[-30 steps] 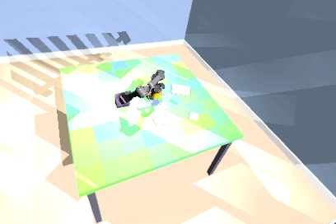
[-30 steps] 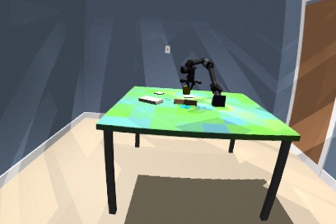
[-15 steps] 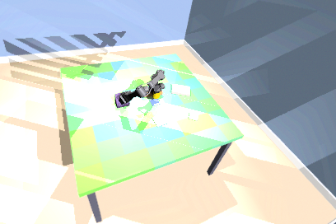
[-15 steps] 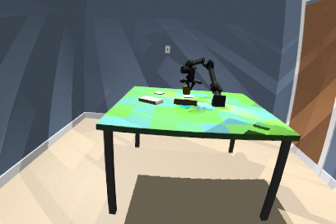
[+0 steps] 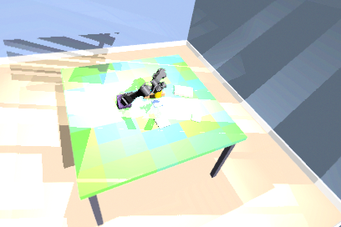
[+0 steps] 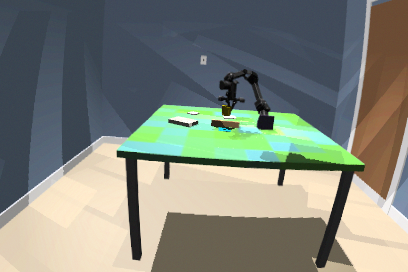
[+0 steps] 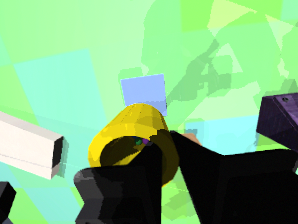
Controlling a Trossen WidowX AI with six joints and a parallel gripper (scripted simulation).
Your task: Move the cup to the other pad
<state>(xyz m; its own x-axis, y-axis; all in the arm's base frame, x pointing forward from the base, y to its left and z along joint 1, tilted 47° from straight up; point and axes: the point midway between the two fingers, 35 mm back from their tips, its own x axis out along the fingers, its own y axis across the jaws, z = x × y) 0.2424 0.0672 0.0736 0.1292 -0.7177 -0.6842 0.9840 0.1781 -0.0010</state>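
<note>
My gripper tip is 20 mm short of the cyan pad, 160 mm to the right of it and 110 mm above it. Also, from my gripper tip: yellow cup (20 mm ahead); wooden bar (30 mm ahead, 70 mm to the left, 90 mm below); blue pad (30 mm ahead, 20 mm to the right, 110 mm below).
</note>
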